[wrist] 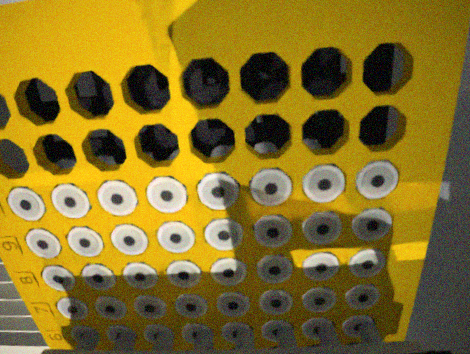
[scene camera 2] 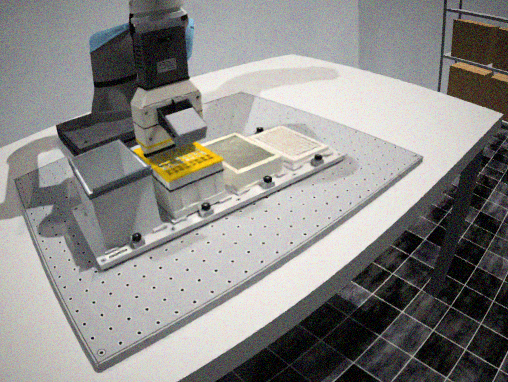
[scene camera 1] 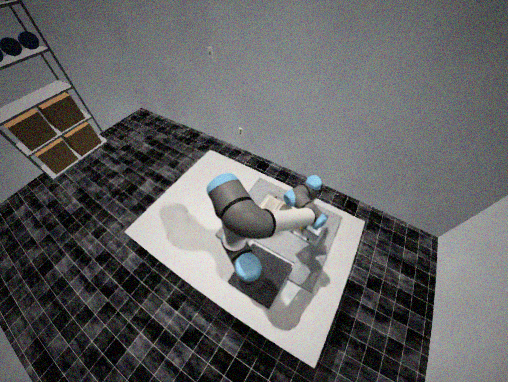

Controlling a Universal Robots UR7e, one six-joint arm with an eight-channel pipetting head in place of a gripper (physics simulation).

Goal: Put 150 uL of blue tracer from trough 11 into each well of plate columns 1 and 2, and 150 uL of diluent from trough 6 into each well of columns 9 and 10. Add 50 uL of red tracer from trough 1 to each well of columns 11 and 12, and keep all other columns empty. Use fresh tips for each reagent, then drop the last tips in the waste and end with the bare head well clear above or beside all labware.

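Note:
My pipetting head (scene camera 2: 161, 151) is low over the back-left part of the yellow tip rack (scene camera 2: 192, 174) (wrist: 75, 30). The head's nozzles are hidden, so I cannot tell whether they carry tips. In the wrist view the two upper rows of rack holes are empty, and several rows below hold white tips; row labels 9, 8, 7 and 6 show at the left. The cream trough reservoir (scene camera 2: 252, 175) stands right of the rack; its liquid colours are not readable. The cream well plate (scene camera 2: 295, 142) is farther right; its well contents are too small to tell.
The tall grey waste bin (scene camera 2: 120, 210) stands close left of the rack. A white rail (scene camera 2: 235, 200) with black knobs runs along the front of the labware, on the perforated board (scene camera 2: 225, 250). A dark tray-like block (scene camera 2: 95, 132) lies behind the bin, near the arm's base.

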